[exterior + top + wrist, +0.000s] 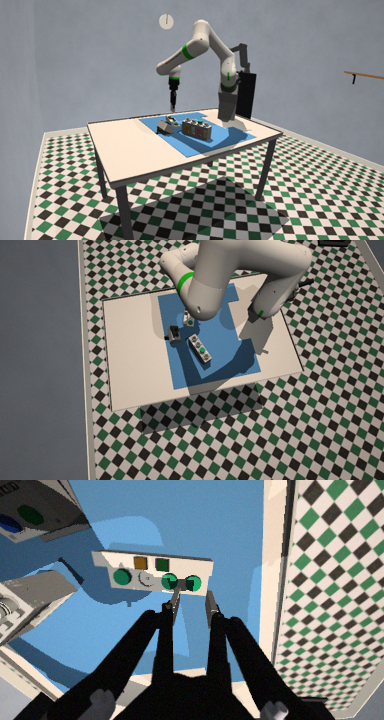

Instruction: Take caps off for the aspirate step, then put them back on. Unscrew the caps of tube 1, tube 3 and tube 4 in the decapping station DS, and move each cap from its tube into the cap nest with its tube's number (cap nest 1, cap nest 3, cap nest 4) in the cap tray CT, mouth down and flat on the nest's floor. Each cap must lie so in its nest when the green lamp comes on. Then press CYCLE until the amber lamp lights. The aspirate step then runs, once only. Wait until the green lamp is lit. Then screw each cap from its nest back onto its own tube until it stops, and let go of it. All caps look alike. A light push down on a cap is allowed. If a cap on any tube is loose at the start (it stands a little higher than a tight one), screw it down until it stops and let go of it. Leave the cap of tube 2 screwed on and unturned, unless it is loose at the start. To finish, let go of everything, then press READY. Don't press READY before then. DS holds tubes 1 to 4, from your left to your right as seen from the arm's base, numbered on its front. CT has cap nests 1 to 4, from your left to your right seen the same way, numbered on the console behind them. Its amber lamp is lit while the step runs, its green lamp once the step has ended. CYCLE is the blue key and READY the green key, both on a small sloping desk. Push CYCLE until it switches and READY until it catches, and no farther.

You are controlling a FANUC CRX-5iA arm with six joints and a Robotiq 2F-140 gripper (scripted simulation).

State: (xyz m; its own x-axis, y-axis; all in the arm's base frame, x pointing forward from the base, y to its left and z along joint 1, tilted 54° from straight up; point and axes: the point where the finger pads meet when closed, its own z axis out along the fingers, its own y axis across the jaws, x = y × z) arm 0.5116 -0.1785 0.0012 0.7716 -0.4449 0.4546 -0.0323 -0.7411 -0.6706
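Right now the blue cycle key is 10 cm ahead of my hand, 29 cm to the left of it and 5 cm below it. From my hand the other things lie so: table edge (5 cm ahead, 20 cm to the right, 11 cm below); sloping key desk (12 cm ahead, 27 cm to the left, 6 cm below); green ready key (11 cm ahead, 25 cm to the left, 5 cm below).
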